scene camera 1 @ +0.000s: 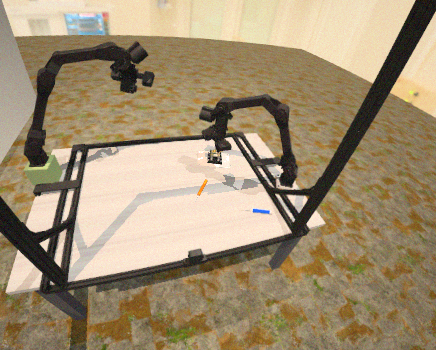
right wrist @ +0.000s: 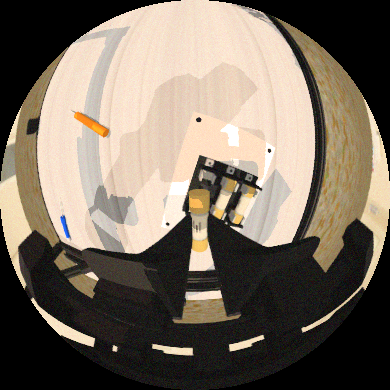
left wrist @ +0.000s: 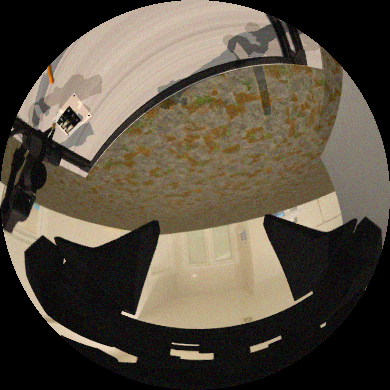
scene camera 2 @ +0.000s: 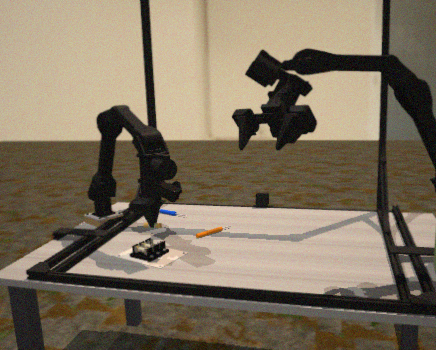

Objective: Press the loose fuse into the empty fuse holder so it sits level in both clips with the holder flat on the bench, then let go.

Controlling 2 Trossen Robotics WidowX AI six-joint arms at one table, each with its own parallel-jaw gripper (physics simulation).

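Places are measured from the left arm's base along level axes (x back, y right, z up), in millimetres.
Where they show: left gripper, fingertip midpoint: (scene camera 1: 138, 83) (left wrist: 213, 223) (scene camera 2: 258, 149); right gripper, fingertip midpoint: (scene camera 1: 217, 151) (right wrist: 198, 218) (left wrist: 53, 127) (scene camera 2: 153, 226); left arm's base at its link origin: (scene camera 1: 39, 161); right arm's base at its link origin: (scene camera 1: 286, 182) (scene camera 2: 103, 213).
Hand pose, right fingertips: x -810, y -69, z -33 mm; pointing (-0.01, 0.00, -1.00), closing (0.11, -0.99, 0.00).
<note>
Things, the pixels of their top centre, and the offset from my right fingertips. "*": a spot on its surface instead.
- pale plate at a spot on its surface: (right wrist: 205, 135) (scene camera 2: 175, 253) * dx +71, dy -5, dz -74 mm
- loose fuse at its top centre: (right wrist: 199, 228) dx -1, dy +0, dz +11 mm
- orange-handled tool at its top centre: (right wrist: 80, 118) (scene camera 2: 214, 228) (scene camera 1: 201, 189) dx +112, dy +198, dz -63 mm
- blue-handled tool at its top centre: (right wrist: 61, 222) (scene camera 2: 171, 211) (scene camera 1: 257, 209) dx -114, dy +344, dz -62 mm
The black fuse holder (scene camera 1: 214, 157) (scene camera 2: 149, 250) (left wrist: 69, 119) (right wrist: 220, 167) sits on a pale plate (scene camera 2: 172, 256) (right wrist: 205, 135). In the right wrist view two fuses sit side by side in it, and its left slot shows bare clips at the far end. My right gripper (scene camera 2: 152, 225) is shut on the loose fuse (right wrist: 199, 220), which has tan end caps and a pale middle. It holds the fuse above the bench by the holder; in the right wrist view the fuse overlaps the empty slot's near end, hiding it. My left gripper (scene camera 1: 138, 86) (scene camera 2: 260, 148) (left wrist: 213, 223) is open, high above the table.
An orange-handled tool (scene camera 1: 202, 187) (scene camera 2: 210, 232) (right wrist: 91, 124) and a blue-handled tool (scene camera 1: 261, 211) (scene camera 2: 168, 212) (right wrist: 65, 226) lie on the table. A black frame (scene camera 1: 165, 269) (scene camera 2: 200, 290) runs around the table. A green block (scene camera 1: 44, 172) is at the left arm's base.
</note>
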